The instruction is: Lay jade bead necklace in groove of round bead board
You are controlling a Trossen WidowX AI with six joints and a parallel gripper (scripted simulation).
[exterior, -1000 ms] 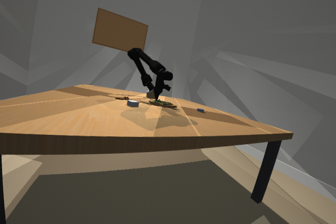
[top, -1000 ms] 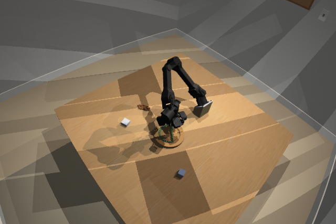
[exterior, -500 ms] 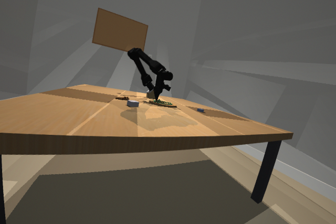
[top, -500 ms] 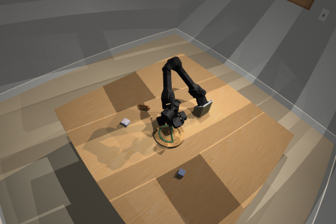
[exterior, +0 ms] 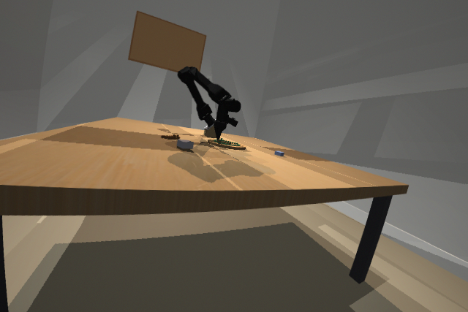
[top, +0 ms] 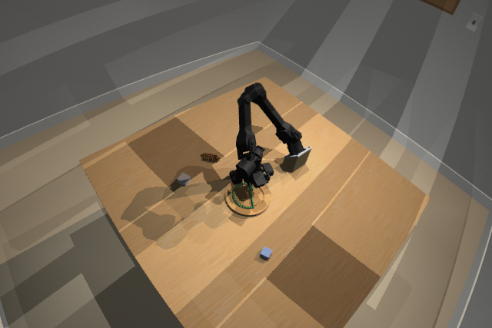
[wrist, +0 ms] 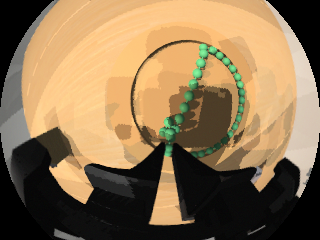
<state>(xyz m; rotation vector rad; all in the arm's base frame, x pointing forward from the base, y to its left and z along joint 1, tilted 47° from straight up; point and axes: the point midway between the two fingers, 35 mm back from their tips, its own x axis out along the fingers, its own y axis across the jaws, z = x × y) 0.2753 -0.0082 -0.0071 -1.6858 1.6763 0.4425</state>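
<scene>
Now: the round wooden bead board 40 mm to the left of my gripper tip, 40 mm ahead of it and 10 mm below it. The rest, counted from my gripper tip: blue block 300 mm to the left, 130 mm ahead, 10 mm below; pale grey block 240 mm ahead, 170 mm to the right.
</scene>
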